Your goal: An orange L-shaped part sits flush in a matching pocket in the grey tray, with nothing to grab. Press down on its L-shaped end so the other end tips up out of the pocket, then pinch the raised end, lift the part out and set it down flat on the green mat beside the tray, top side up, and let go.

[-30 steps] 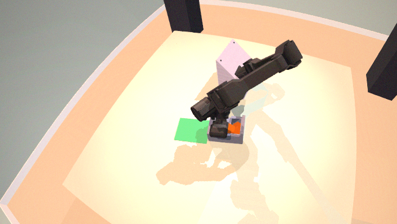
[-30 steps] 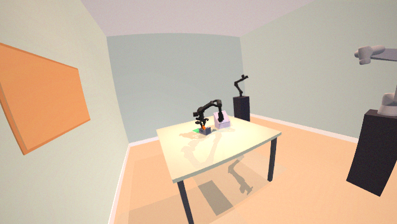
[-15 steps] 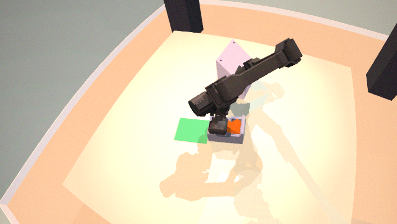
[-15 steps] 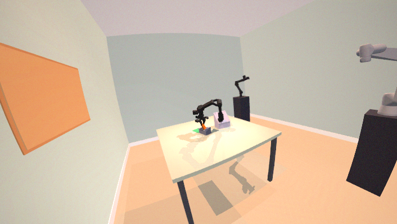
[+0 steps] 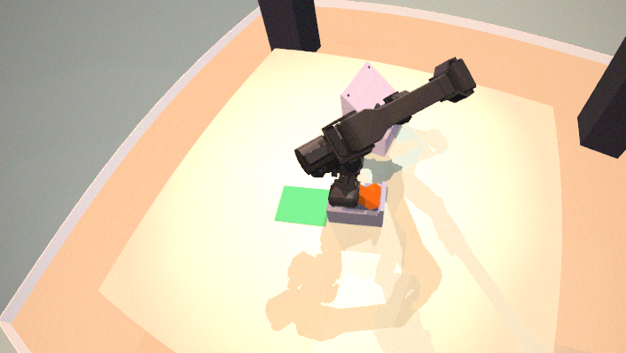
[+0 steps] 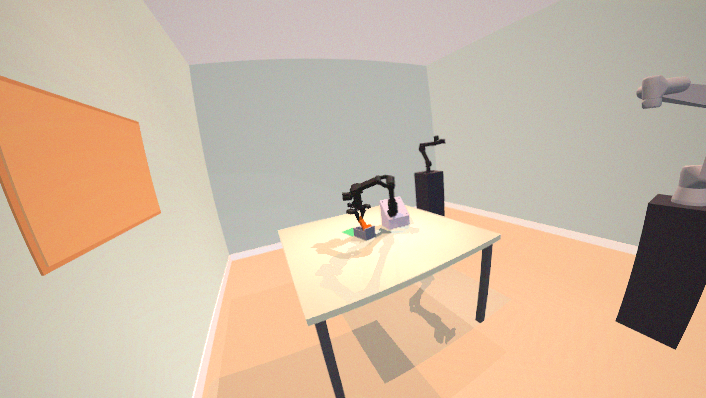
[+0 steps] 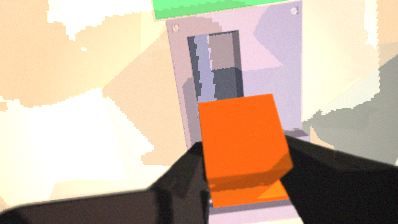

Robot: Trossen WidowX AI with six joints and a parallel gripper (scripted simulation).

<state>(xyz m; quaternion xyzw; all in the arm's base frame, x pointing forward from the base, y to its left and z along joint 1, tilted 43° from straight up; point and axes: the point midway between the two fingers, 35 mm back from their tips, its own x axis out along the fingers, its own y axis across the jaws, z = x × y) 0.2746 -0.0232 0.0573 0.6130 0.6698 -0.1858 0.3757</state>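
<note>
Now: gripper tip 15 cm above the green mat, 14 cm to the left of it and 3 cm short of it. The rest, counted from my gripper tip: orange L-shaped part 3 cm to the left, 3 cm below, 2 cm behind.
</note>
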